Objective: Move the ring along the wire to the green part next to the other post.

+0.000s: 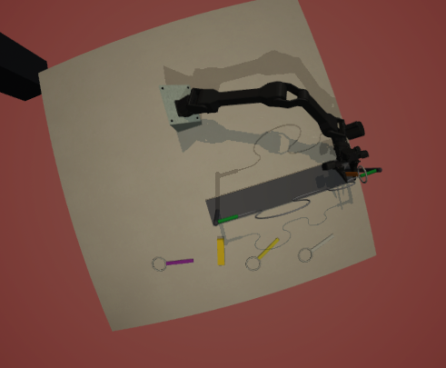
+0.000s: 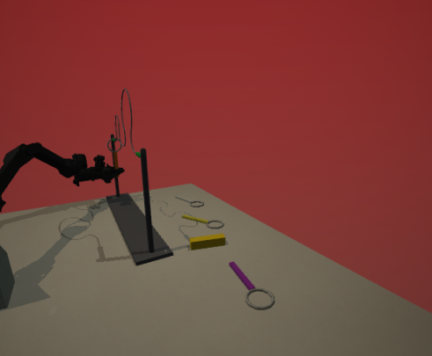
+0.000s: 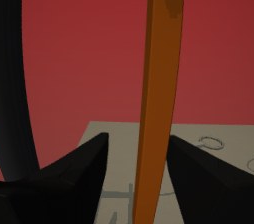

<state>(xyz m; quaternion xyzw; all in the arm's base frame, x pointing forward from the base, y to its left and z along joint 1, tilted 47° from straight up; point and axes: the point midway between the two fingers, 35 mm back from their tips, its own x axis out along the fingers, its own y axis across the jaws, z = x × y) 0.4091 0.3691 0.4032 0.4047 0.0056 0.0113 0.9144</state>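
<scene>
My gripper tip is now 70 mm below the orange-handled ring and 30 mm past it. Also, from my gripper tip: yellow-handled ring: 410 mm to the right, 220 mm ahead, 150 mm below; then grey-handled ring: 260 mm ahead, 180 mm to the right, 150 mm below; then yellow block: 570 mm to the right, 150 mm ahead, 140 mm below.
</scene>
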